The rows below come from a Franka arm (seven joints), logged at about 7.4 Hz.
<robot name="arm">
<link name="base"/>
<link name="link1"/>
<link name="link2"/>
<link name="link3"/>
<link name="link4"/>
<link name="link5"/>
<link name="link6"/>
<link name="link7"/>
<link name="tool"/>
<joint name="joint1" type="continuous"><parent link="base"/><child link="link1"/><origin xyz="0 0 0.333"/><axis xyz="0 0 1"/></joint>
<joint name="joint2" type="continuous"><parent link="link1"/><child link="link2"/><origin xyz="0 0 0"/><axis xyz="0 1 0"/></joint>
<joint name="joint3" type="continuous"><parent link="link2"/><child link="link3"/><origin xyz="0 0 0.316"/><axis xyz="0 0 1"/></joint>
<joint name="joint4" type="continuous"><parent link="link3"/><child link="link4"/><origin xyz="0.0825 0 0"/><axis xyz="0 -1 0"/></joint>
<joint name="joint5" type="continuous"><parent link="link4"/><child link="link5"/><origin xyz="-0.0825 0 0.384"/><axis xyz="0 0 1"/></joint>
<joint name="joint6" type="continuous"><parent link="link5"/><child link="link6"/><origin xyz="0 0 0"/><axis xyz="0 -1 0"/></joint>
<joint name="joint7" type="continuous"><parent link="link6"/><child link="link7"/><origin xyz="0.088 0 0"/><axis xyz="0 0 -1"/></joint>
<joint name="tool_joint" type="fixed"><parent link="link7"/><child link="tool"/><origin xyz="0 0 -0.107" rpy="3.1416 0 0"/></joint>
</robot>
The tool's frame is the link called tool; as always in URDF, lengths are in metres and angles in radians. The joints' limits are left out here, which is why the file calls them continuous.
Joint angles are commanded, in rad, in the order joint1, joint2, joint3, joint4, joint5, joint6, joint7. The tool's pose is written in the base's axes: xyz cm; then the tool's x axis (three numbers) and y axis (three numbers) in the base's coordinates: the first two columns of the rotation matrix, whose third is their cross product. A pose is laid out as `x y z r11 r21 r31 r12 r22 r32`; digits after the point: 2 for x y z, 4 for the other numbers.
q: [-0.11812, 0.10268, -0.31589, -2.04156, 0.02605, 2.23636, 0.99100]
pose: 52.69 -23.99 40.43 0.1308 -0.9895 0.0616 -0.9879 -0.1353 -0.0760
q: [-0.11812, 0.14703, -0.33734, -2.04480, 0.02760, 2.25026, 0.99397]
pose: 52.48 -25.15 38.02 0.1081 -0.9924 0.0583 -0.9930 -0.1106 -0.0421
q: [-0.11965, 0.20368, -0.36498, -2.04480, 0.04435, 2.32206, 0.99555]
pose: 52.60 -26.95 35.67 0.0694 -0.9944 0.0792 -0.9958 -0.0738 -0.0535
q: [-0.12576, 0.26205, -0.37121, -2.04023, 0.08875, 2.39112, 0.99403]
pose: 53.08 -27.91 33.32 0.0315 -0.9961 0.0821 -0.9963 -0.0378 -0.0769
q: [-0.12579, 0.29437, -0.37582, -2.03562, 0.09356, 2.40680, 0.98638]
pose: 53.19 -28.26 31.88 0.0335 -0.9957 0.0867 -0.9972 -0.0391 -0.0633
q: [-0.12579, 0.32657, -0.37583, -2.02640, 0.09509, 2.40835, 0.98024]
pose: 53.40 -28.35 30.48 0.0416 -0.9954 0.0863 -0.9981 -0.0452 -0.0409
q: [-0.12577, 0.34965, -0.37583, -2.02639, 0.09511, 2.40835, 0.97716]
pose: 53.33 -28.34 29.18 0.0466 -0.9955 0.0825 -0.9987 -0.0482 -0.0179
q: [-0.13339, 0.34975, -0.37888, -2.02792, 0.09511, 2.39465, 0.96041]
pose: 52.86 -28.82 29.00 0.0529 -0.9958 0.0752 -0.9986 -0.0534 -0.0038
